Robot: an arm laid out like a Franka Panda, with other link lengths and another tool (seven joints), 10 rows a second.
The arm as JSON. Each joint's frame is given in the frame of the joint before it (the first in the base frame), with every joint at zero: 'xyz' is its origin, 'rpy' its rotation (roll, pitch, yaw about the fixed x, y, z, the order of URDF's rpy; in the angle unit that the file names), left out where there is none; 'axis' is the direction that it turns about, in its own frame. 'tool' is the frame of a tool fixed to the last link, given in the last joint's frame.
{
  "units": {
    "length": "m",
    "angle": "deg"
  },
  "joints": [
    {
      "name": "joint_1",
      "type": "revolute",
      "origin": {
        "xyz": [
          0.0,
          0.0,
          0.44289
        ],
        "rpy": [
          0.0,
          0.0,
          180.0
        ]
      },
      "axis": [
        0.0,
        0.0,
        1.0
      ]
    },
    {
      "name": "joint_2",
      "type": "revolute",
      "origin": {
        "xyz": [
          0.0,
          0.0,
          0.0
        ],
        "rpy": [
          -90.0,
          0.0,
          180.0
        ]
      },
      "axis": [
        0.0,
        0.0,
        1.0
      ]
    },
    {
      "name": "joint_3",
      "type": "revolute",
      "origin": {
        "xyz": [
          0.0,
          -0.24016,
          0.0
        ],
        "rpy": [
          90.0,
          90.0,
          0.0
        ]
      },
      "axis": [
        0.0,
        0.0,
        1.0
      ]
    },
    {
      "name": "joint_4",
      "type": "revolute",
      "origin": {
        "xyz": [
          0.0,
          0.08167,
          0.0
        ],
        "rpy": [
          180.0,
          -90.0,
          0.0
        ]
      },
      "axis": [
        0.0,
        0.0,
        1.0
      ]
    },
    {
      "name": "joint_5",
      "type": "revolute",
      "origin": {
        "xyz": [
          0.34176,
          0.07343,
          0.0
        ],
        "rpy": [
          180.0,
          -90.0,
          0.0
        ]
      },
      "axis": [
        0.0,
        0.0,
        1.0
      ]
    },
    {
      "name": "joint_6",
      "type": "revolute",
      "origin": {
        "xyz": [
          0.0,
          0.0,
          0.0
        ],
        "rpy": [
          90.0,
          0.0,
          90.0
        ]
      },
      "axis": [
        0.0,
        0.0,
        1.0
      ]
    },
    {
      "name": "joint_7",
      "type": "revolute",
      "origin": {
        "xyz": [
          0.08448,
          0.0,
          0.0
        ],
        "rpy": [
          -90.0,
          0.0,
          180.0
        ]
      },
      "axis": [
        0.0,
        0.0,
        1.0
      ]
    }
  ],
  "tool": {
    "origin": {
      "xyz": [
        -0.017,
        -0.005,
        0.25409
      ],
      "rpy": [
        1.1,
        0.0,
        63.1
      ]
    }
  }
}
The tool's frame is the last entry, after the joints.
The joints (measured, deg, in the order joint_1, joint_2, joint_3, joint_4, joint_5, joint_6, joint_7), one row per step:
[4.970, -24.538, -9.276, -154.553, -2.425, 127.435, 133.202]
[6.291, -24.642, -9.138, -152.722, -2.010, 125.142, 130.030]
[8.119, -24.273, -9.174, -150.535, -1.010, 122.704, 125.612]
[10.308, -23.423, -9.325, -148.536, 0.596, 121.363, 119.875]
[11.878, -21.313, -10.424, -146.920, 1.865, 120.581, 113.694]
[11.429, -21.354, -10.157, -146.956, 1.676, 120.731, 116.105]
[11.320, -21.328, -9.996, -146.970, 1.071, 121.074, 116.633]
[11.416, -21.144, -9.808, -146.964, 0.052, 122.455, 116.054]
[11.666, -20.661, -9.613, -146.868, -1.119, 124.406, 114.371]
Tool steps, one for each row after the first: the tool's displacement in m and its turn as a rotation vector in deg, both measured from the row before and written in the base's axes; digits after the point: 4 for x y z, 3 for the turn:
[0.0043, 0.0077, 0.0101, 0.402, 0.239, 4.312]
[0.0046, 0.0116, 0.0095, 0.996, 0.446, 5.560]
[0.0066, 0.0154, 0.0064, 1.626, -0.079, 6.776]
[0.0033, 0.0059, -0.0038, 1.592, 0.903, 5.914]
[0.0001, -0.0016, 0.0003, -0.466, 0.026, -2.492]
[0.0014, -0.0017, 0.0001, -0.593, -0.311, -0.157]
[0.0062, -0.0017, 0.0002, -0.837, -1.323, 1.348]
[0.0089, -0.0012, -0.0003, -0.920, -1.749, 2.694]

